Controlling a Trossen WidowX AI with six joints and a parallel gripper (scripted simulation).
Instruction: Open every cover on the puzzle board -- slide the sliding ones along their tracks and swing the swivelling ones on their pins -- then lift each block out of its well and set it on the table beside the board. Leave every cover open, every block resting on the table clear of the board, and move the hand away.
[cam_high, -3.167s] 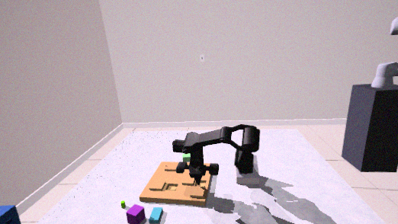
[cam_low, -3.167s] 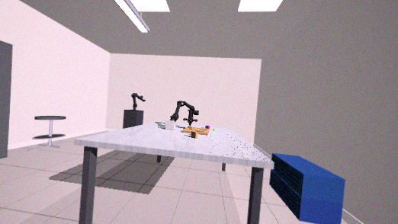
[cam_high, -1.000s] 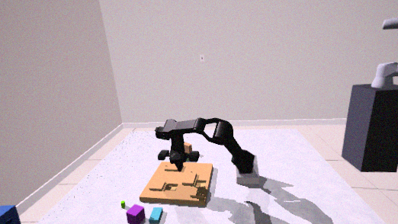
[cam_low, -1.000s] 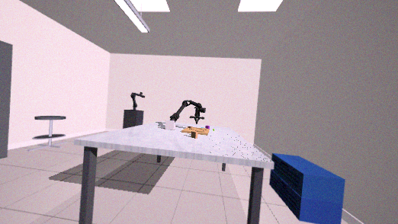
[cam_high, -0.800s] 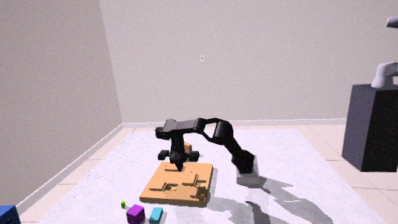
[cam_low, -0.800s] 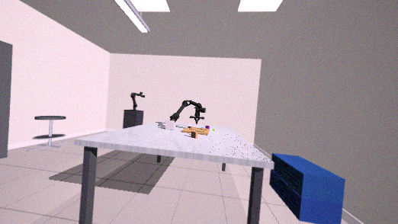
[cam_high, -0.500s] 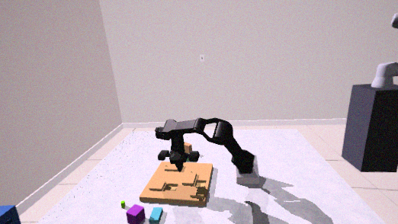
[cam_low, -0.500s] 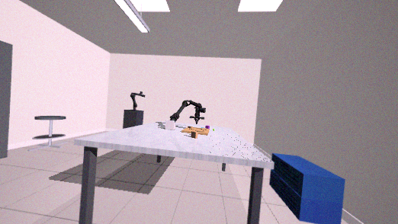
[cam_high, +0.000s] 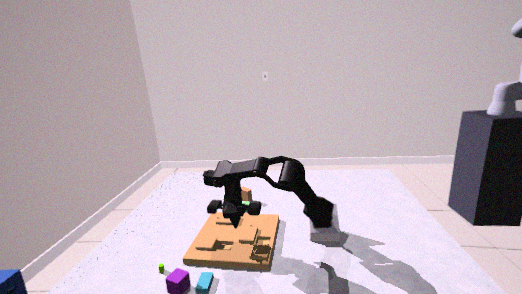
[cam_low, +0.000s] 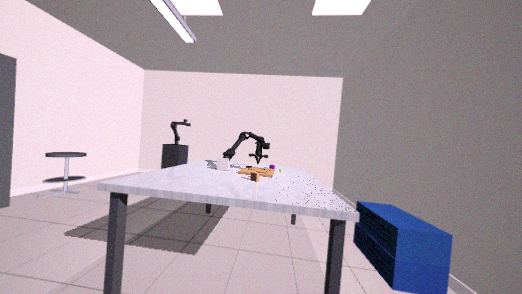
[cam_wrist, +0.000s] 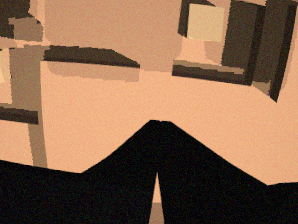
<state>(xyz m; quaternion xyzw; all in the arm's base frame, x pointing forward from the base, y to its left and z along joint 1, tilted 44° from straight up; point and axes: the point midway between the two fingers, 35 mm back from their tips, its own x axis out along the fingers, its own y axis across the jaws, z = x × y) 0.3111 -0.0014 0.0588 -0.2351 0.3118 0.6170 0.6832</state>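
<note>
Right now the tan wooden puzzle board is 5 cm below my gripper tip, 3 cm to the right of it and 1 cm ahead of it.
</note>
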